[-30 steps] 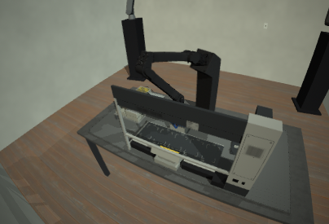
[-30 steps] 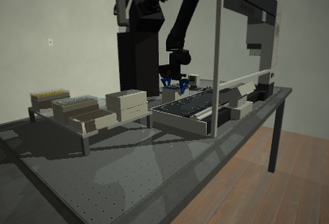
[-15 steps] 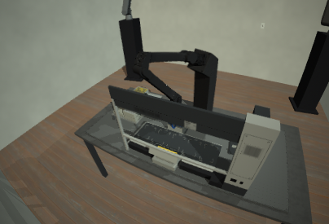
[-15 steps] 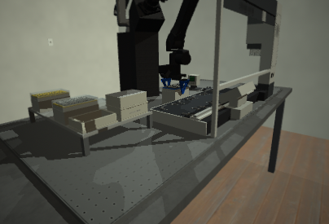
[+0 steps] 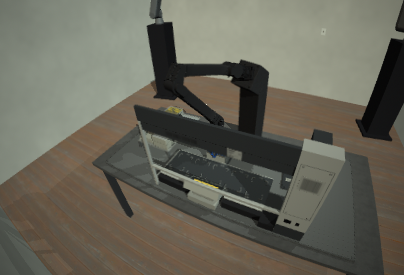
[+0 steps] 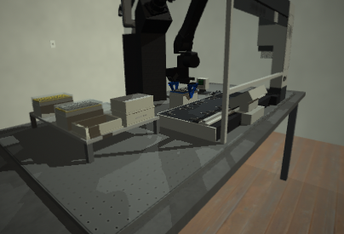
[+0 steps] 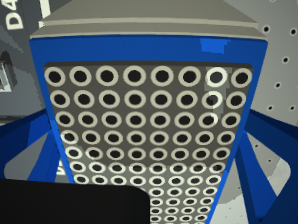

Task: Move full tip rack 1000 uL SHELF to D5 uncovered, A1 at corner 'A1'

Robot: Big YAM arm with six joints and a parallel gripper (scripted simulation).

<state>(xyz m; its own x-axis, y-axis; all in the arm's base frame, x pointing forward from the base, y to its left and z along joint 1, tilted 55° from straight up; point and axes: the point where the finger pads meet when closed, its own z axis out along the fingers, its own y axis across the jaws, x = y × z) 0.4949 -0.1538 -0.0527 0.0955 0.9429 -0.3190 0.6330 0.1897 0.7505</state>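
Now: the tip rack 20 mm to the left of my hand. From my hand the other things lie so: shelf label 270 mm to the right, 150 mm behind, 80 mm below; gantry post 300 mm ahead, 290 mm to the right, 160 mm above; pale block 390 mm to the right, 50 mm above, 10 mm ahead.
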